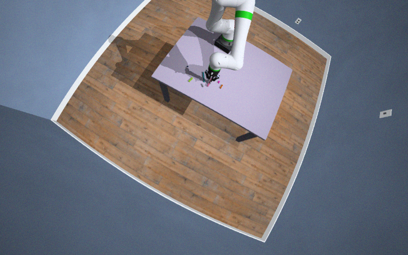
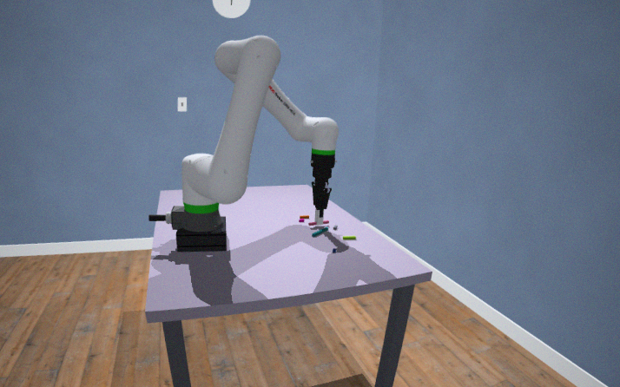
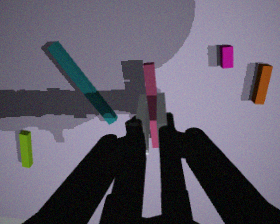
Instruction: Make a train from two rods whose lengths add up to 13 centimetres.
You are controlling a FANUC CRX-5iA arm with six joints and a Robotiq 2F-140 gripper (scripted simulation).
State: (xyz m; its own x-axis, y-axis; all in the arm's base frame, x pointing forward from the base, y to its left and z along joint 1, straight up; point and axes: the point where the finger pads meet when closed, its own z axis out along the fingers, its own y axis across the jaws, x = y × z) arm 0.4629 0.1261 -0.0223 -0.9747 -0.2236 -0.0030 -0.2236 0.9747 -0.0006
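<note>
The orange rod is 11 cm to the left of my hand, 4 cm below it and 4 cm behind it. The rest, counted from my hand: grey rod 6 cm ahead, 4 cm below, 3 cm to the right; pink rod 3 cm below; turquoise rod 7 cm to the right, 4 cm below, 1 cm behind.
</note>
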